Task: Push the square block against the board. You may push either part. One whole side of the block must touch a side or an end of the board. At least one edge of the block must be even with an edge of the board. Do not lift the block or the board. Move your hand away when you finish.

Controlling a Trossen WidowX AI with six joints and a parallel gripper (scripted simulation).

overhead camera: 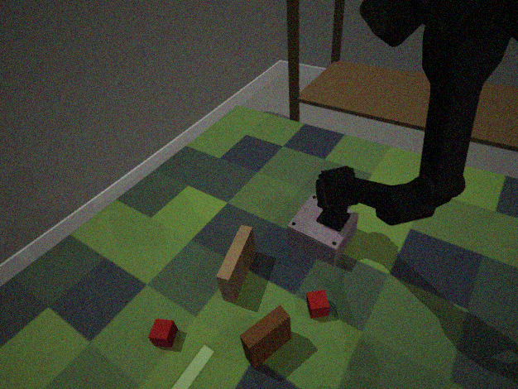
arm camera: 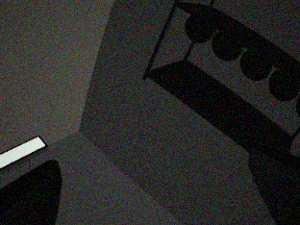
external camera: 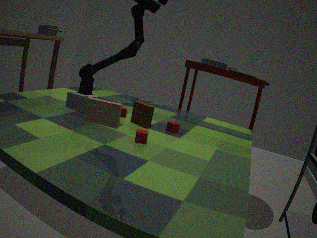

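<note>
Now: gripper tip 650 mm above the tan board, 230 mm to the left of it and 40 mm past it. Round my gripper tip: dark brown square block 650 mm below, 70 mm to the right, 70 mm ahead.
</note>
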